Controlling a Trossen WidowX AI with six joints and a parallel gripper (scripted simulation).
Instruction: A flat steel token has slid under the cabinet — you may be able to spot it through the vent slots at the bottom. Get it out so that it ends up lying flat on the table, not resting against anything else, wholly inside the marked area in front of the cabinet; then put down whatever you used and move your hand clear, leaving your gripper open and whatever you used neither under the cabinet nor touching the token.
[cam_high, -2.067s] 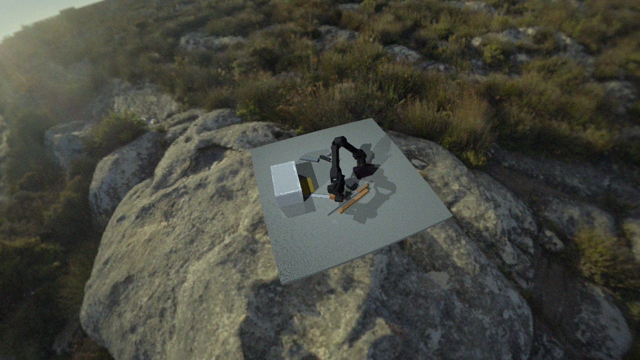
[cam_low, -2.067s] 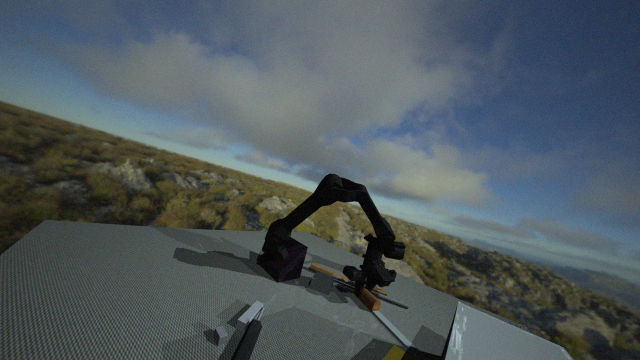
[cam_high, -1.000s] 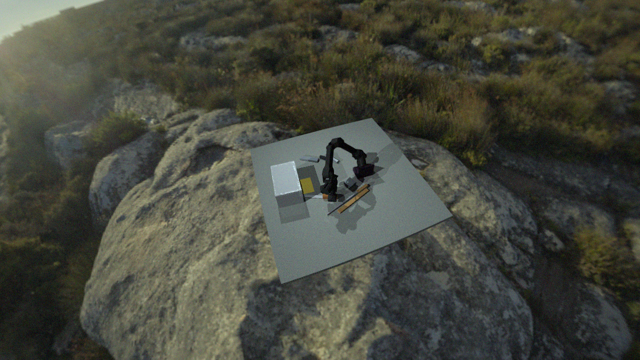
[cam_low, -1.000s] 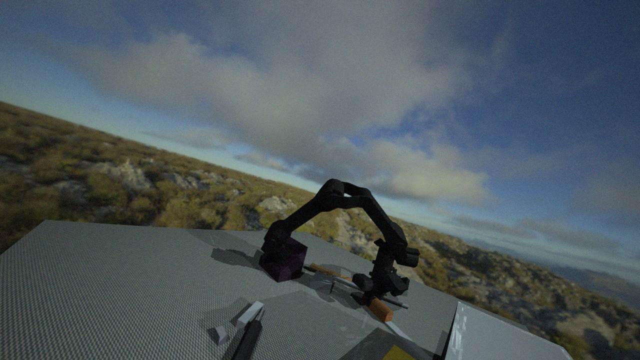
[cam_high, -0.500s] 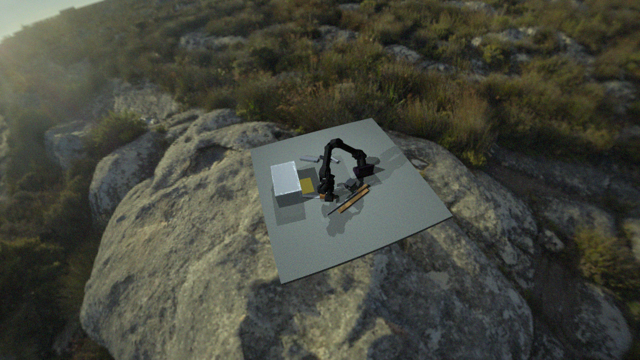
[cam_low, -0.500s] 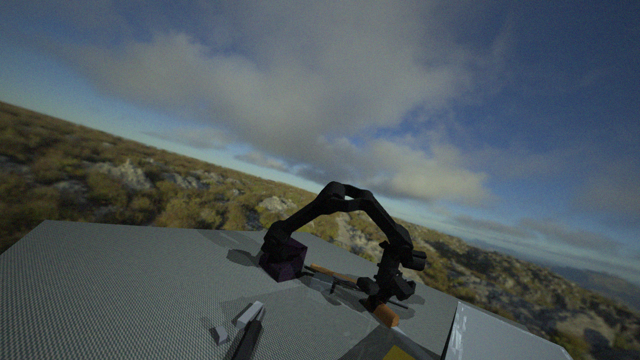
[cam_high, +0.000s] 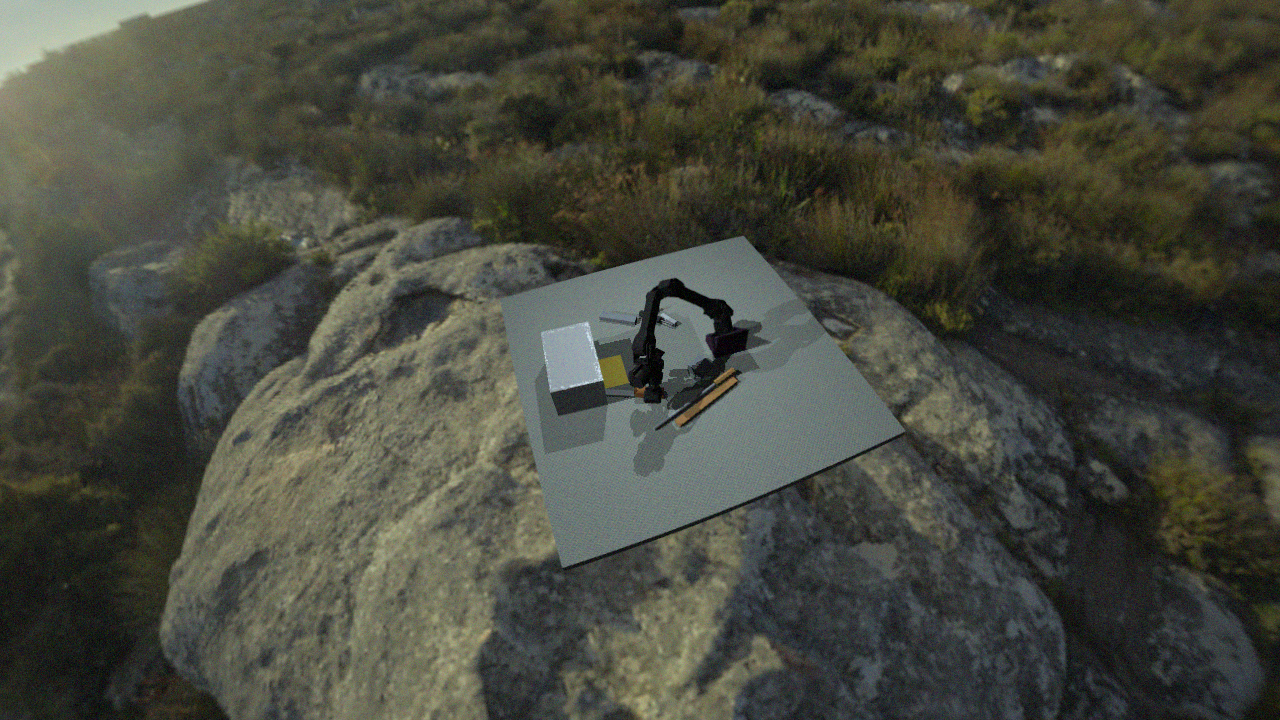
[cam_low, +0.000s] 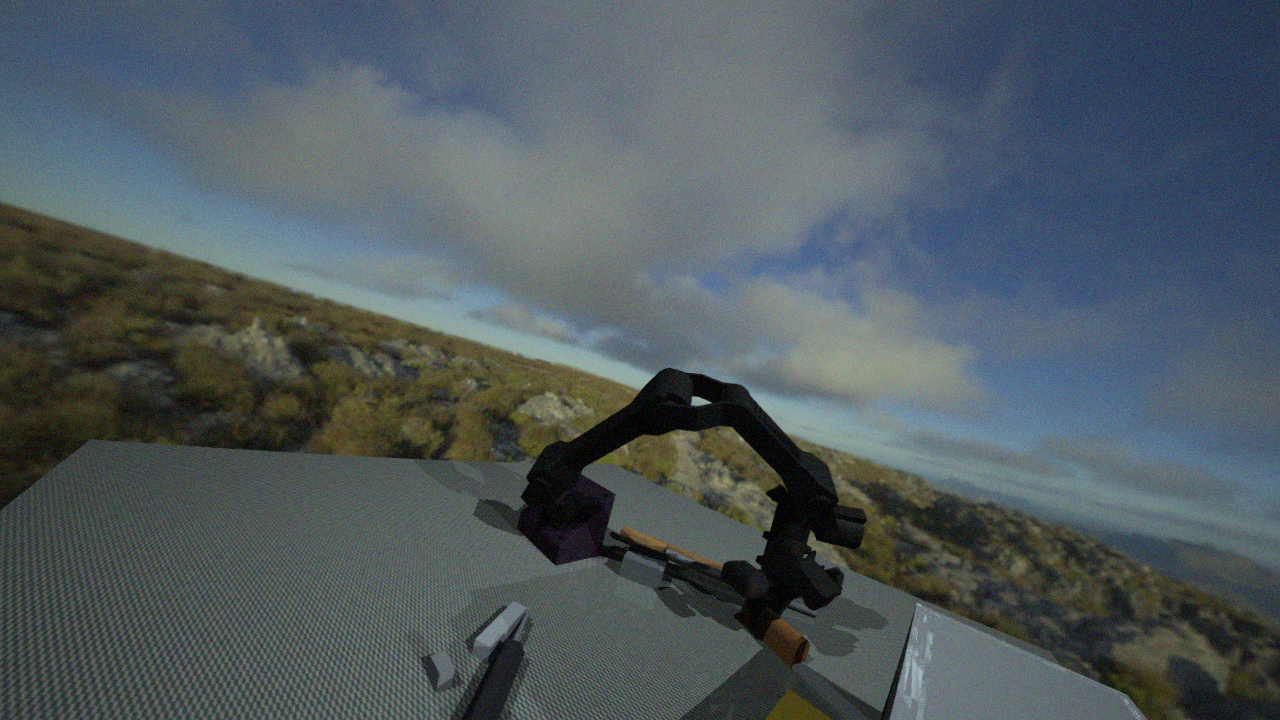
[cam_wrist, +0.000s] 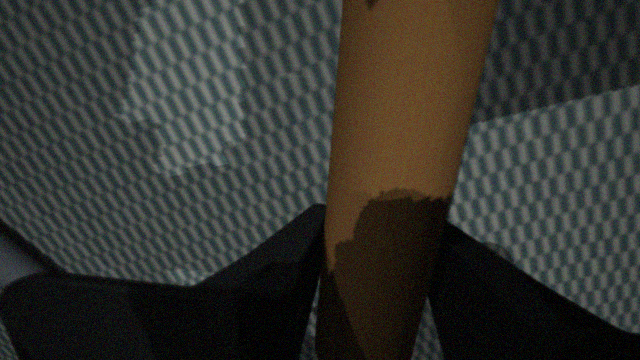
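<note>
Now: gripper tip 210 mm past the grey block, 40 mm to the left of it and 10 mm below it. Also, from my gripper tip: grey bar (330 mm to the right, 210 mm behind); small grey cube (410 mm to the right, 190 mm behind); wooden stick (170 mm behind, 110 mm to the left).
</note>
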